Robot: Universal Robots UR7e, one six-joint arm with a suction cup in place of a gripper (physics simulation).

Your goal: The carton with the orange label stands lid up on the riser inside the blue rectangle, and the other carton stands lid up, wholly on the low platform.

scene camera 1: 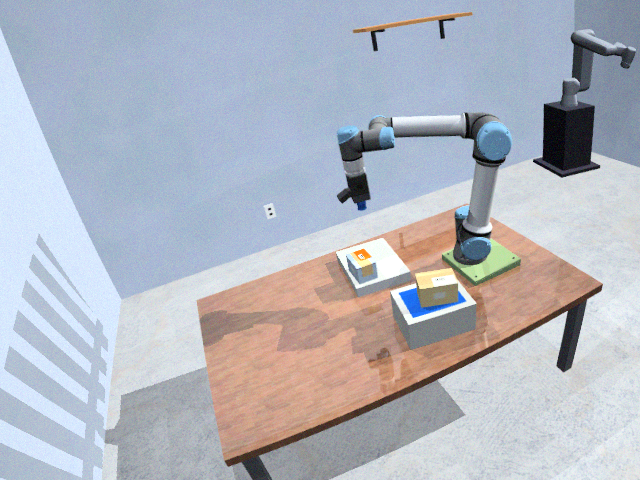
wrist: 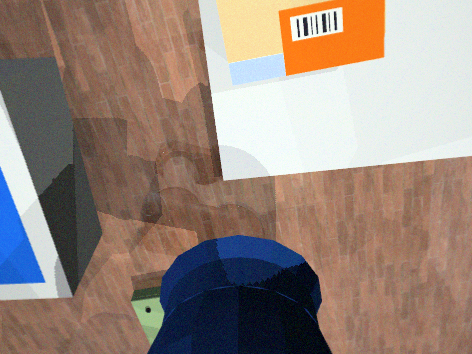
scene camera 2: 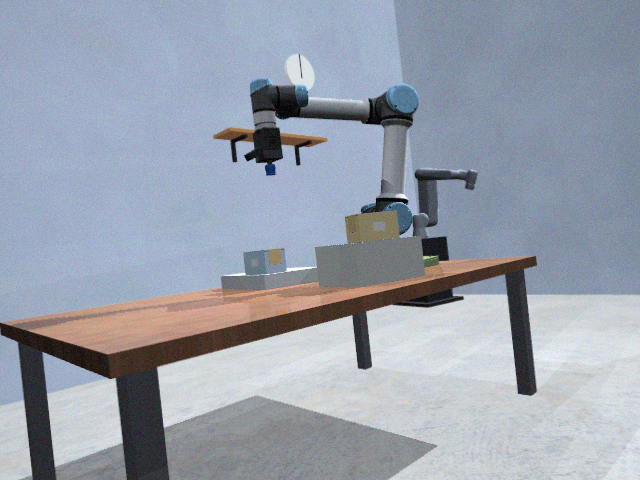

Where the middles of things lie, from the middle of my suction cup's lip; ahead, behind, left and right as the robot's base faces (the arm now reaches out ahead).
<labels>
My suction cup is 20 mm past the low white platform (scene camera 1: 391, 270), 140 mm to the left of it and 370 mm above it. The rest, counted from my suction cup: grey riser (scene camera 2: 361, 264) 150 mm behind, 290 mm to the left, 330 mm below.
</labels>
